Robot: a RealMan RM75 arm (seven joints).
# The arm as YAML. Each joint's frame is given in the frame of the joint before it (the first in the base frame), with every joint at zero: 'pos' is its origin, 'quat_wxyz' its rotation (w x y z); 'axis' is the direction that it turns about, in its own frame. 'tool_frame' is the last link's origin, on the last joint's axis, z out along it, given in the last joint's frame.
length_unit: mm
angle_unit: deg
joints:
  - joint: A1
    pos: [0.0, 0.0, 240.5]
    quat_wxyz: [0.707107, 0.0, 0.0, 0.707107]
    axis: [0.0, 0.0, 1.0]
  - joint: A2
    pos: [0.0, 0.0, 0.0]
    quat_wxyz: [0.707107, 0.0, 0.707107, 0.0]
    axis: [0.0, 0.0, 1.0]
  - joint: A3
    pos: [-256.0, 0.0, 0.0]
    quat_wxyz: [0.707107, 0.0, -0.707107, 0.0]
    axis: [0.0, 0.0, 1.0]
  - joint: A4
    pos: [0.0, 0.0, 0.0]
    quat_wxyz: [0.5, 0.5, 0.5, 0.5]
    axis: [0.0, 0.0, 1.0]
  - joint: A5
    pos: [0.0, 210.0, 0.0]
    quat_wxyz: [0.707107, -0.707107, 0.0, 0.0]
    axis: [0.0, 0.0, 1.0]
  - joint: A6
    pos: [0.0, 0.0, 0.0]
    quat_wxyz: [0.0, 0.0, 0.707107, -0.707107]
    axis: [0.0, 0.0, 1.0]
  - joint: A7
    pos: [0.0, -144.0, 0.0]
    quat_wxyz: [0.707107, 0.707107, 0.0, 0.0]
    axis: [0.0, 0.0, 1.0]
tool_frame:
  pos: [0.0, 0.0, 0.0]
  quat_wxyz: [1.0, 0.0, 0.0, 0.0]
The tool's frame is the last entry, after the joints.
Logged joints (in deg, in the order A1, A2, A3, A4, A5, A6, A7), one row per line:
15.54 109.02 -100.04 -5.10 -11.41 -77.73 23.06
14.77 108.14 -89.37 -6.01 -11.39 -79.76 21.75
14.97 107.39 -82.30 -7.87 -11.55 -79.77 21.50
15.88 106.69 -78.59 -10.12 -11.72 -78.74 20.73
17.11 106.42 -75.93 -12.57 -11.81 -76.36 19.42
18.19 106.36 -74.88 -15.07 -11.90 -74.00 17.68
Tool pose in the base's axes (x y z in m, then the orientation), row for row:
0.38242 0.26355 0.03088 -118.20 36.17 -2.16
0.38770 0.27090 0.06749 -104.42 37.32 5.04
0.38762 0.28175 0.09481 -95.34 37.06 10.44
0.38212 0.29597 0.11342 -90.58 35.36 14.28
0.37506 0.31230 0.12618 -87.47 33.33 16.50
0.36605 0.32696 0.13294 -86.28 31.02 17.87
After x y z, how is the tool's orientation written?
As angles about the fixed x, y, z axes (roll, pitch, yaw), in degrees.
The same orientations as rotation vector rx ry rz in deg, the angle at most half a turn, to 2 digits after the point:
-112.93 24.29 35.73
-101.80 21.92 37.42
-94.74 19.72 38.56
-91.34 16.72 38.90
-88.95 14.28 38.37
-88.10 11.69 37.48

